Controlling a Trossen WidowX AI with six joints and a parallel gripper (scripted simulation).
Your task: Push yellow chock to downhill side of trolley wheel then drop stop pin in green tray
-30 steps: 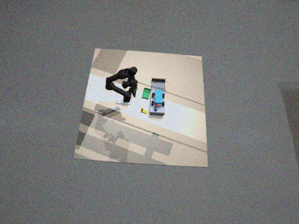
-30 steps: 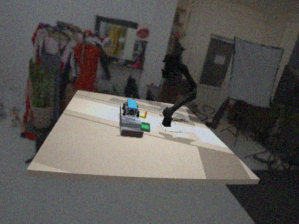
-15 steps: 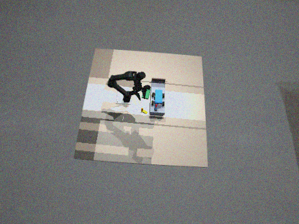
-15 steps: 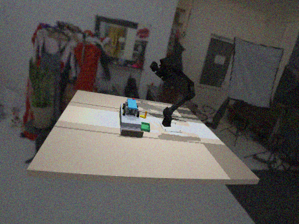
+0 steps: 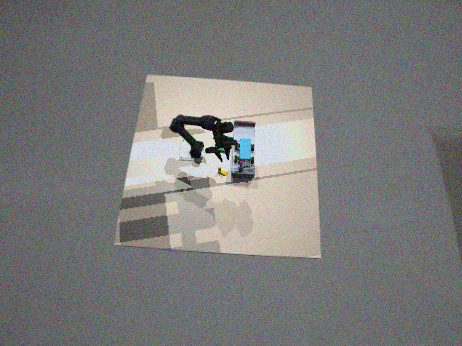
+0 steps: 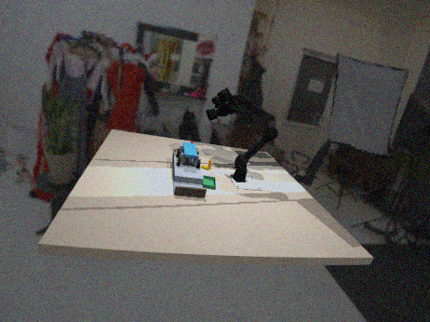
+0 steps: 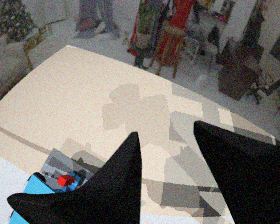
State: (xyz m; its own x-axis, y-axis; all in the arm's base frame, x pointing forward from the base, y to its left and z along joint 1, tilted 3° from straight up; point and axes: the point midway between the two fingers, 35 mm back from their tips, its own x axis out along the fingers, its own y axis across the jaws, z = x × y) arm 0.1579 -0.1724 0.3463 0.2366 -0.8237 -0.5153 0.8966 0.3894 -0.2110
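My gripper tip is 5 cm to the right of the yellow chock and 31 cm above it. Round my gripper tip: blue trolley 14 cm ahead, 14 cm to the left, 22 cm below; red-headed stop pin 11 cm ahead, 4 cm to the left, 20 cm below; grey ramp 14 cm ahead, 15 cm to the left, 28 cm below.
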